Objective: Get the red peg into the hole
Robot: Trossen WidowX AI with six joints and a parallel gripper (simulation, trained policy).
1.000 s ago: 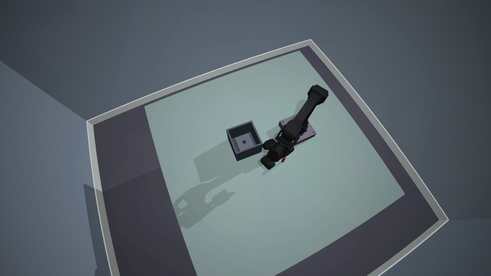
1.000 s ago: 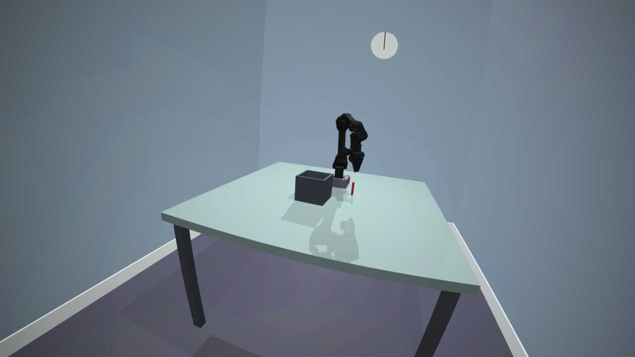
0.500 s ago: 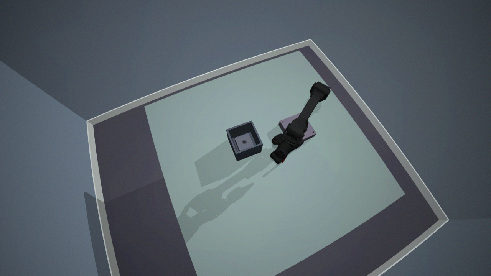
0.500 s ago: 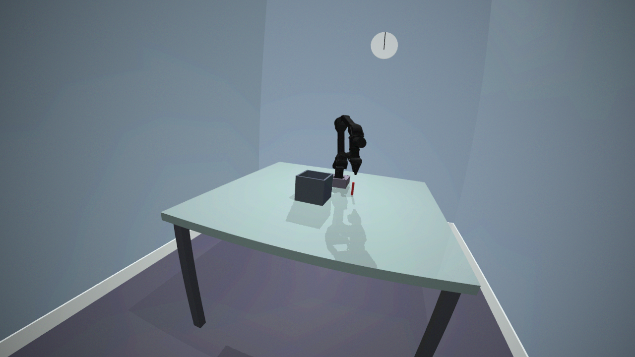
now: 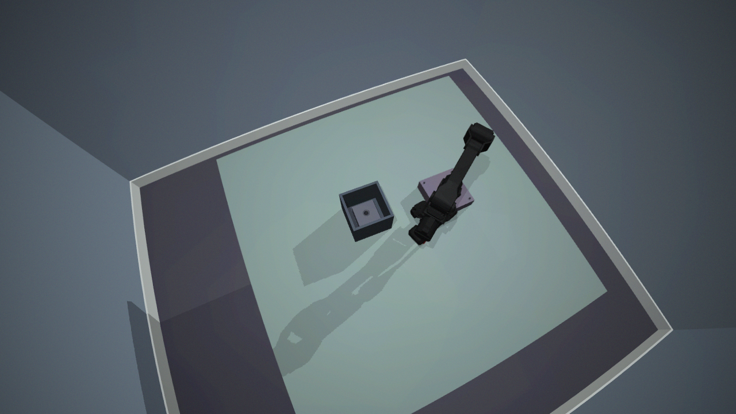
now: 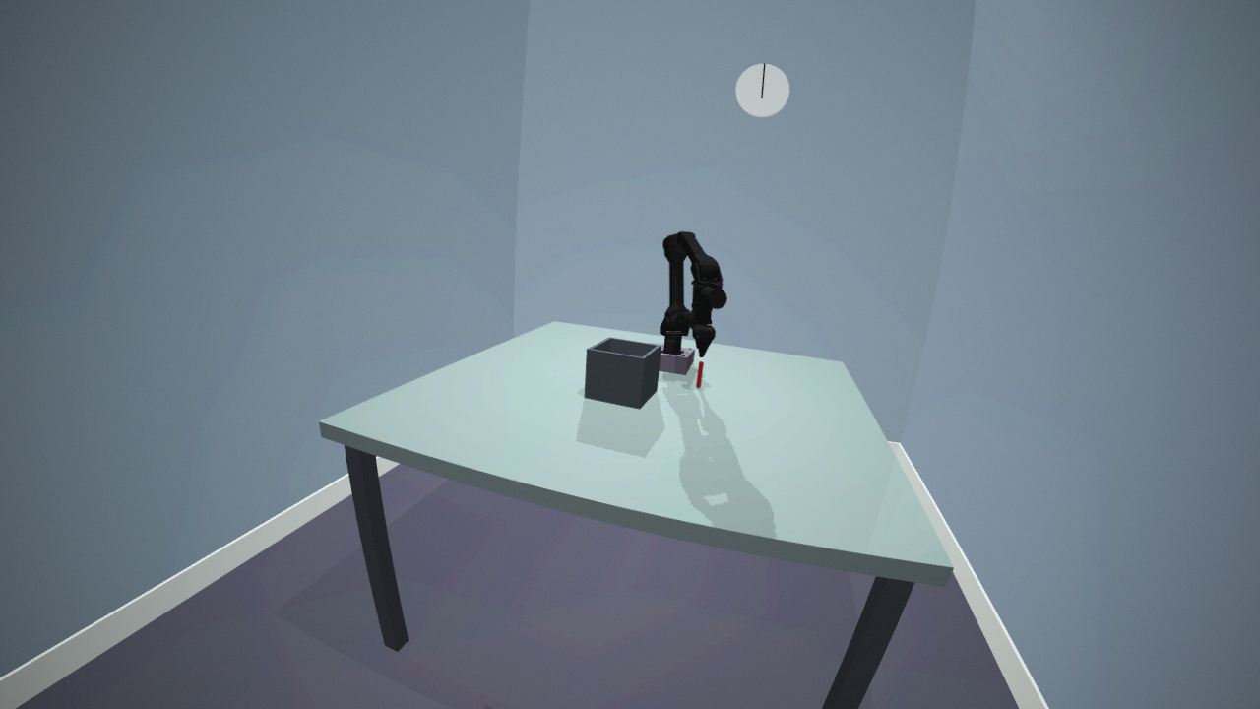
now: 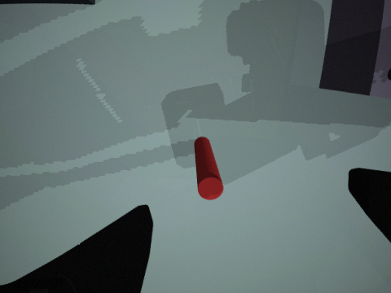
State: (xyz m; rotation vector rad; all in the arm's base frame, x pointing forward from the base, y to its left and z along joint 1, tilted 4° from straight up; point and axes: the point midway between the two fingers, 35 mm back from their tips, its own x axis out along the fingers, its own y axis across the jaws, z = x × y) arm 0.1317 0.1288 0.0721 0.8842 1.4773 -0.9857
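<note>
Right now the red peg is 7 cm below my gripper tip, 1 cm to the left of it and 1 cm ahead of it. From my gripper tip the other things lie so: pale plate: 20 cm ahead, 16 cm to the right, 6 cm below.
</note>
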